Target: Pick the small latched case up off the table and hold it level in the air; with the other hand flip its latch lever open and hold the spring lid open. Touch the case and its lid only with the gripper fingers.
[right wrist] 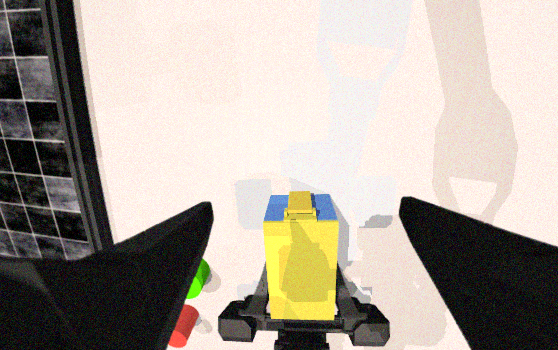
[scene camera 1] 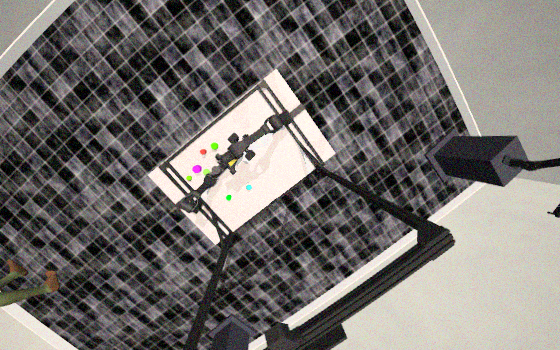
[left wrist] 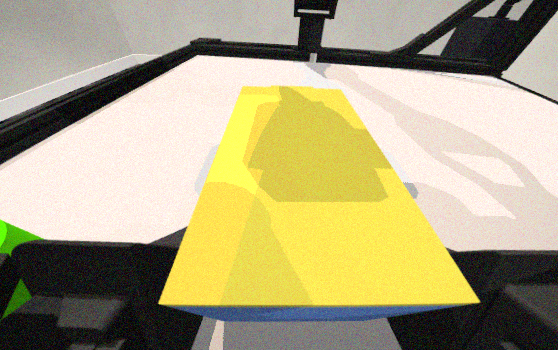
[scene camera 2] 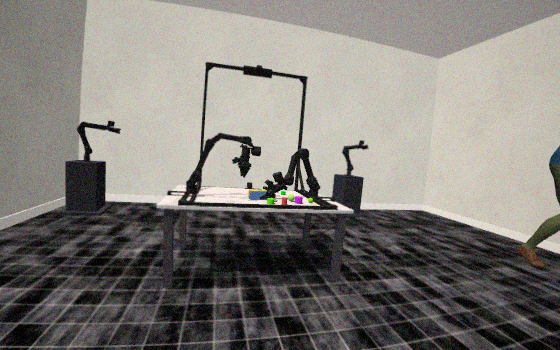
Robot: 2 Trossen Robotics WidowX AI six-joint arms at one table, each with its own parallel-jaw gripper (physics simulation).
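Frame: origin at the left arm's base, x ahead, y left, z up, level; millimetres.
Seen in the pictures: left gripper, fingertip midpoint: (scene camera 2: 258, 197); right gripper, fingertip midpoint: (right wrist: 305, 207) (scene camera 2: 242, 176); left arm's base, link origin: (scene camera 2: 313, 195); right arm's base, link origin: (scene camera 1: 285, 118) (left wrist: 308, 49) (scene camera 2: 190, 193).
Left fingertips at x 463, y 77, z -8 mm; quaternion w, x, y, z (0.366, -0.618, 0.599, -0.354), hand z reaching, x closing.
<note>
Pixels of each thing's top centre, then the offset from my left fingertips to it.
- small case, top centre: (left wrist: 298, 131) (right wrist: 301, 272) (scene camera 2: 257, 189) (scene camera 1: 233, 156) dx +10, dy +1, dz +54 mm
- green block, top centre: (right wrist: 183, 285) (scene camera 2: 270, 198) (scene camera 1: 214, 146) dx -49, dy +148, dz +22 mm
- red cylinder, top centre: (right wrist: 174, 339) (scene camera 2: 284, 197) (scene camera 1: 202, 151) dx -138, dy +171, dz +33 mm
- magenta block, top centre: (scene camera 2: 299, 196) (scene camera 1: 196, 169) dx -263, dy +113, dz +32 mm
- cyan piece, top centre: (scene camera 1: 248, 188) dx -78, dy -245, dz +30 mm
The small case (scene camera 1: 232, 162) (scene camera 2: 257, 196) (left wrist: 310, 240) (right wrist: 302, 235) has a blue body and a flat yellow lid, which is shut. Its yellow latch lever (right wrist: 300, 201) sits at the end away from my left gripper. My left gripper (scene camera 2: 265, 194) (right wrist: 301, 248) is shut on the case, one finger along each long side. The case looks level; whether it touches the table is hard to tell. My right gripper (scene camera 2: 244, 175) (right wrist: 305, 207) is open and empty, pointing down above the latch end. In scene camera 1 its fingertips are hidden by the arm.
A green block (scene camera 1: 214, 146) (scene camera 2: 270, 201) (right wrist: 201, 280) and a red cylinder (scene camera 1: 203, 151) (scene camera 2: 284, 201) (right wrist: 185, 325) stand beside the case. A magenta block (scene camera 1: 197, 169) (scene camera 2: 298, 200), a cyan piece (scene camera 1: 249, 187) and several green pieces also lie on the table. A black frame borders the table.
</note>
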